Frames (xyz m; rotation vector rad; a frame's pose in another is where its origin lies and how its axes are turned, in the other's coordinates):
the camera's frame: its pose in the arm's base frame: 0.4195 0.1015 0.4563 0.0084 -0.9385 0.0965
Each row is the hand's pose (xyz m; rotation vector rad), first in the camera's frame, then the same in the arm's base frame.
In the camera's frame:
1: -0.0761 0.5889 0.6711 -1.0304 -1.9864 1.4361
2: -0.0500 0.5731 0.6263 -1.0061 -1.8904 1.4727
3: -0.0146 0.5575 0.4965 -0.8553 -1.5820 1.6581
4: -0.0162 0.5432 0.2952 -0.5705 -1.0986 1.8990
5: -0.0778 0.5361 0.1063 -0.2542 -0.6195 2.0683
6: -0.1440 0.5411 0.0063 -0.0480 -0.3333 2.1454
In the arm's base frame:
1: -0.2163 0.6488 0.7713 1.5550 2.2384 -0.8829
2: -0.1635 0.6373 0.7664 1.6103 2.2586 -0.9665
3: -0.0369 0.6310 0.7187 -1.7314 -2.2410 1.3582
4: 0.1254 0.6265 0.5989 -1.5101 -1.7181 1.7027
5: 0.2419 0.6239 0.4378 -1.2431 -1.1995 1.9596
6: 0.2831 0.6285 0.3252 -1.0661 -0.8863 2.0854

